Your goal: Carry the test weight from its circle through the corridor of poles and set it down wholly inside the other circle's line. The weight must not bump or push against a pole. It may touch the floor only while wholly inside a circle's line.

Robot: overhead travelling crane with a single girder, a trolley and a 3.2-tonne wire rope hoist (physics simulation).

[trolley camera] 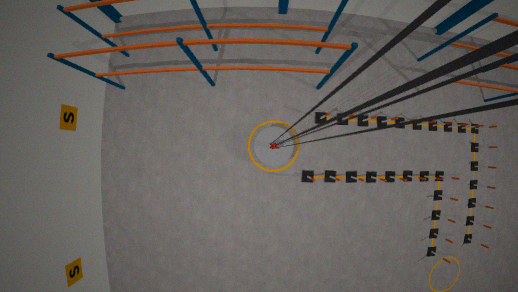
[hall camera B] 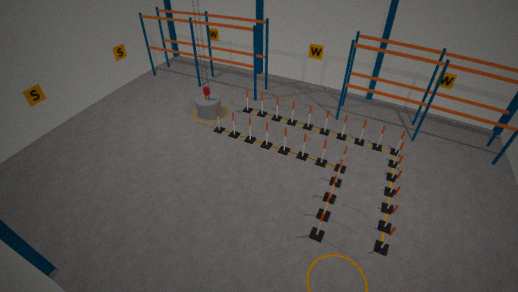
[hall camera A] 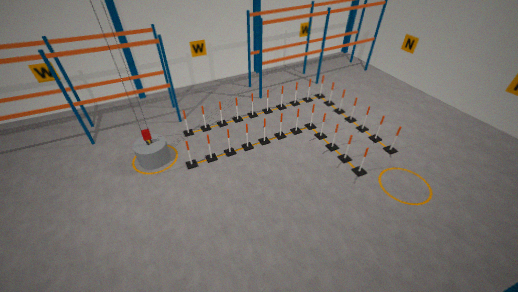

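Observation:
The grey, round test weight (hall camera A: pixel 152 156) (hall camera B: pixel 208 109) (trolley camera: pixel 265 157) stands upright within its yellow circle line (hall camera A: pixel 150 173) (hall camera B: pixel 210 122) (trolley camera: pixel 248 146). The views do not show clearly whether its underside touches the floor. My gripper, the hook under the red block (hall camera A: pixel 148 141) (hall camera B: pixel 207 97) (trolley camera: pixel 274 146), is at the weight's top middle and shut on it; the hook is small in view. The ropes run up from the block. The other yellow circle (hall camera A: pixel 412 204) (hall camera B: pixel 334 255) (trolley camera: pixel 451 257) lies beyond the far end of the pole corridor.
Two rows of orange-and-white poles on black feet form an L-shaped corridor. Its near end, with poles (hall camera A: pixel 189 154) (hall camera B: pixel 247 100), is beside the weight's circle. Blue-and-orange racks (hall camera A: pixel 67 102) (hall camera B: pixel 255 62) (trolley camera: pixel 192 61) stand along the W wall, behind the weight and corridor.

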